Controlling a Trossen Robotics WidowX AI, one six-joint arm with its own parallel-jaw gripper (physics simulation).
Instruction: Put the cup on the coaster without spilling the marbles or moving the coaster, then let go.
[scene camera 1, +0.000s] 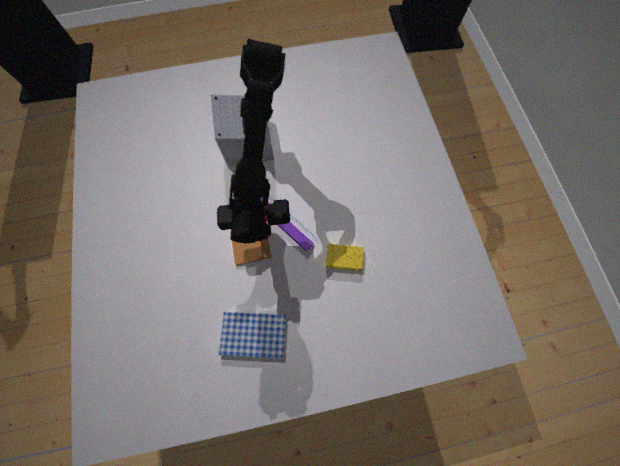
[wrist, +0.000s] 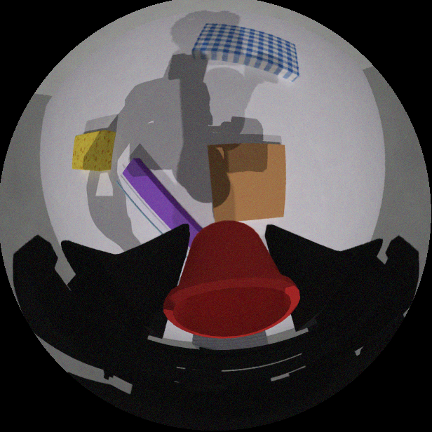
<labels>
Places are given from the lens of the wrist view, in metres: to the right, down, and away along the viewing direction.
gripper (wrist: 228, 230): 0.01, 0.01, 0.10
red cup (wrist: 230, 286): 0.01, 0.03, 0.04
orange-brown coaster (wrist: 247, 180): 0.05, -0.04, 0.18
The marked spots on the red cup and the orange-brown coaster are 0.16 m apart.
</labels>
